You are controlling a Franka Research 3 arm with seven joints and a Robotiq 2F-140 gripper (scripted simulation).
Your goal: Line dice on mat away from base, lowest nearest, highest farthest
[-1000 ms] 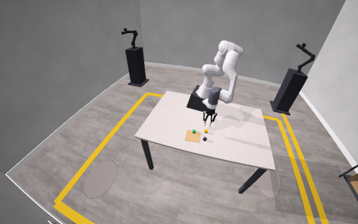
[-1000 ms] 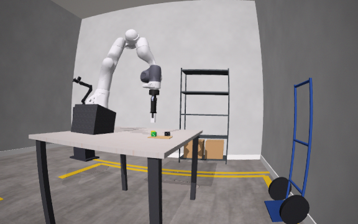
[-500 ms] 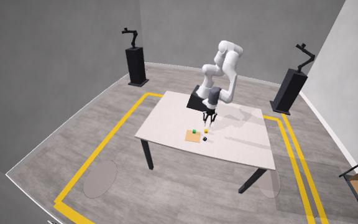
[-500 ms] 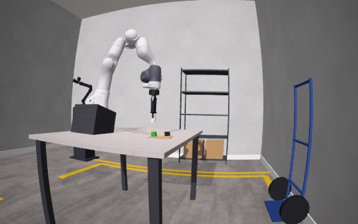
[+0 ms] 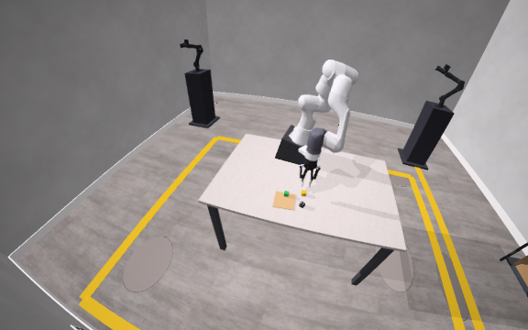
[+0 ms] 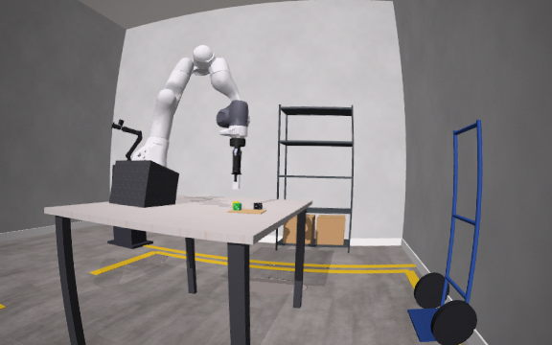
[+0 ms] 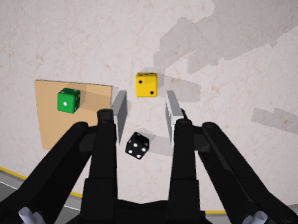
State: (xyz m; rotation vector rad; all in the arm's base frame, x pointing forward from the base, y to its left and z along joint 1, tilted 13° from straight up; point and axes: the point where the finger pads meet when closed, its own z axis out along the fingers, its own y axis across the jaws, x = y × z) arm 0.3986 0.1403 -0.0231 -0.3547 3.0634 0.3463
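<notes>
My hand is 11 cm above the yellow die. From my hand the other things lie so: black die 11 cm ahead, 1 cm to the left, 11 cm below; green die 5 cm ahead, 11 cm to the right, 10 cm below; tan mat 10 cm ahead, 11 cm to the right, 12 cm below.
</notes>
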